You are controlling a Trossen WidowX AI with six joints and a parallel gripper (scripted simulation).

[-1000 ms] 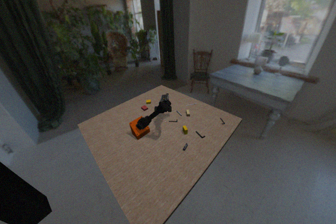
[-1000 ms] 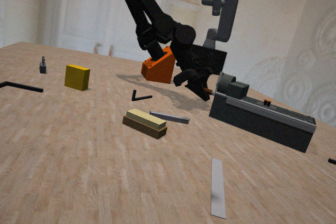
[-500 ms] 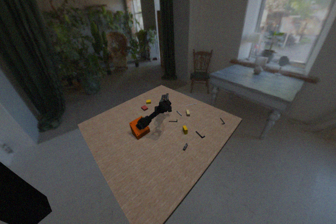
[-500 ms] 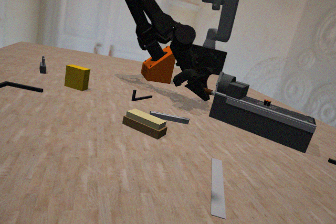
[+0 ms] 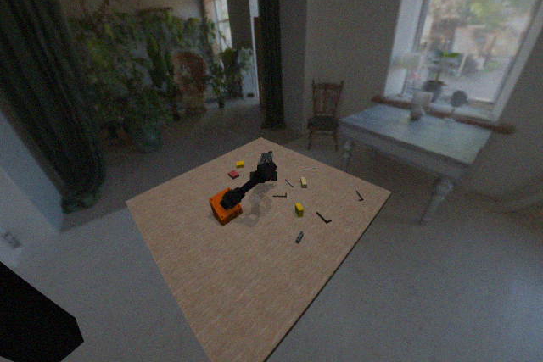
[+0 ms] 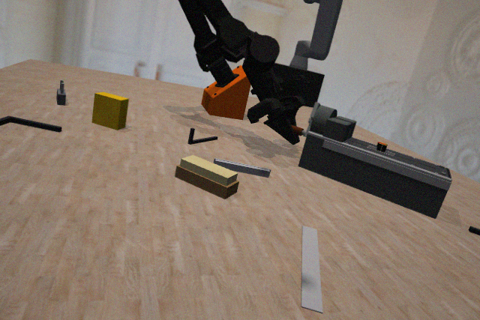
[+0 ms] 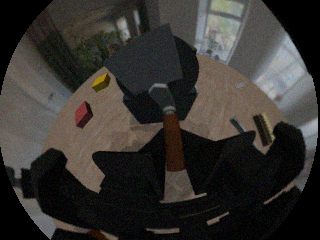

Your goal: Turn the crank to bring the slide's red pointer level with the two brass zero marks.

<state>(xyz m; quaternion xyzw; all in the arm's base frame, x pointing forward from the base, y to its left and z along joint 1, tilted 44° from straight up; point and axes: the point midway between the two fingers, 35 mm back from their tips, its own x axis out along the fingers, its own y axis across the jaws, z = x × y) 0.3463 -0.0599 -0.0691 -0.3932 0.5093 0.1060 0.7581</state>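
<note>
The brown crank handle is 3 cm above my gripper tip, 2 cm behind it and 1 cm to the right of it. From my gripper tip the other things lie so: red pointer (13 cm ahead, 10 cm to the left, 5 cm above); then red block (25 cm to the left, 8 cm behind, 2 cm below); then grey bar (16 cm to the right, 8 cm ahead, 3 cm below).
</note>
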